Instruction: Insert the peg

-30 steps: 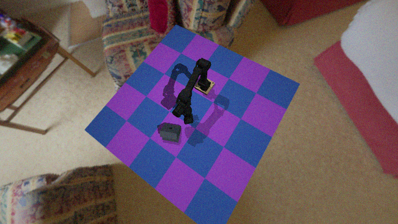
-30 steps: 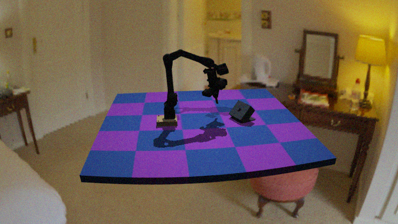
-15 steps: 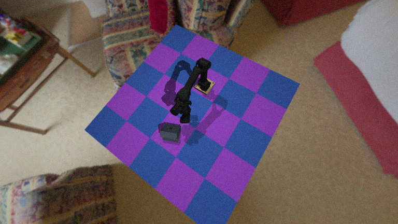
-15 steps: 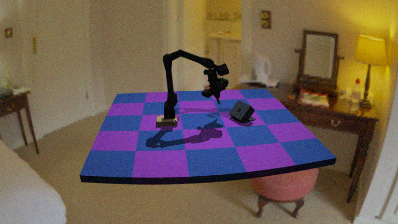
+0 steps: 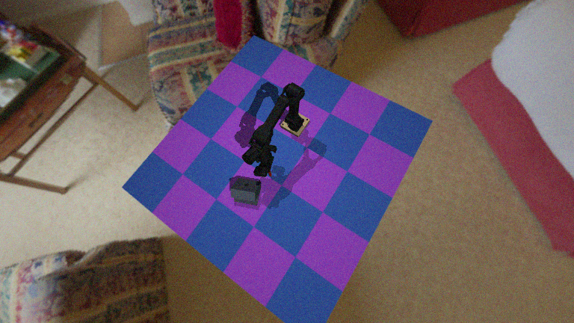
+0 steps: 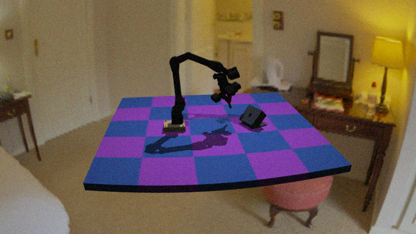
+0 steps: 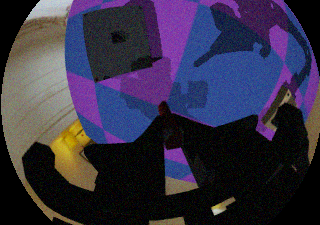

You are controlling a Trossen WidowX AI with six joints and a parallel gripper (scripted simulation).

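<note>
Now: the dark grey panel 140 mm ahead of my gripper tip, 70 mm below it and 60 mm to the right of it. From my gripper tip the other things lie so: red peg 20 mm above, 10 mm to the right, 10 mm behind.
</note>
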